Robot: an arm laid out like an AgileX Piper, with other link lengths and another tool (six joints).
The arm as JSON. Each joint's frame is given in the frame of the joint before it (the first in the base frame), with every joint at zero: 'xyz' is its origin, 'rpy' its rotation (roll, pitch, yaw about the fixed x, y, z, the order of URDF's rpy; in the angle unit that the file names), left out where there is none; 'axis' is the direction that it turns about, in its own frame. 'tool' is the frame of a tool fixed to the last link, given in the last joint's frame.
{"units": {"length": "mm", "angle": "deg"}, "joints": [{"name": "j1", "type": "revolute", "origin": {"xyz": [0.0, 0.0, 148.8]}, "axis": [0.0, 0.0, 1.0]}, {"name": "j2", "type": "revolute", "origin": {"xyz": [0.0, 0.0, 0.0]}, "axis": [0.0, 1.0, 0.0]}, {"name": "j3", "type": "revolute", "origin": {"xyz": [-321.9, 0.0, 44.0]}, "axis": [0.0, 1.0, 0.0]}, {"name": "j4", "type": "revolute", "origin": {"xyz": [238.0, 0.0, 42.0]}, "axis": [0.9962, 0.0, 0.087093]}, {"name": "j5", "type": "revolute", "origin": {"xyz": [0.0, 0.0, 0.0]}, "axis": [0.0, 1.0, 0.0]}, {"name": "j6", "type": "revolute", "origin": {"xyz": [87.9, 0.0, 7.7]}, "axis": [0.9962, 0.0, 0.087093]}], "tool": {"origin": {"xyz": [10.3, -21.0, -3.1], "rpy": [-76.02, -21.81, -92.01]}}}
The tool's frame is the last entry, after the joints.
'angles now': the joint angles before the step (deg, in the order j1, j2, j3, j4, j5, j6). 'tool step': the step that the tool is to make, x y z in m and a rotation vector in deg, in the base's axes. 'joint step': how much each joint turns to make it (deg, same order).
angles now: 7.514, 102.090, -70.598, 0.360, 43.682, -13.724
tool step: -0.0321, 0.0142, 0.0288, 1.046, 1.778, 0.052
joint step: 3.009, -6.229, 1.214, 0.322, 6.587, 3.047
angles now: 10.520, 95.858, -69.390, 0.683, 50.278, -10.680
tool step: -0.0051, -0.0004, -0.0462, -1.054, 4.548, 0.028
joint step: 0.159, 3.291, 6.699, -0.262, -5.328, 0.210
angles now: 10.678, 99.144, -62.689, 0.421, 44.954, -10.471
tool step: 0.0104, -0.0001, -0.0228, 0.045, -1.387, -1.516
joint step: -0.187, 3.357, 1.345, -0.794, -6.075, 1.824
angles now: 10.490, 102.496, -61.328, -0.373, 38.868, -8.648
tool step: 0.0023, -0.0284, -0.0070, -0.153, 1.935, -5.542
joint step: -4.715, 1.132, -0.047, -0.121, 0.856, 0.922
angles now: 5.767, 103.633, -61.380, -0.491, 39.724, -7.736
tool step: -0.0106, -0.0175, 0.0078, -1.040, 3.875, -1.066
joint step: -2.690, -1.568, 0.003, -0.533, 5.497, -1.390
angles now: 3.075, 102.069, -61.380, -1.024, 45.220, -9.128
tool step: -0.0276, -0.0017, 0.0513, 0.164, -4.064, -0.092
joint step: -0.019, -9.495, 0.008, -0.002, 5.421, -0.010
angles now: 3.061, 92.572, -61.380, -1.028, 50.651, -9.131
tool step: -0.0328, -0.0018, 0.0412, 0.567, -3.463, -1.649
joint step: 0.007, -8.609, 0.000, -0.002, 5.145, 1.625
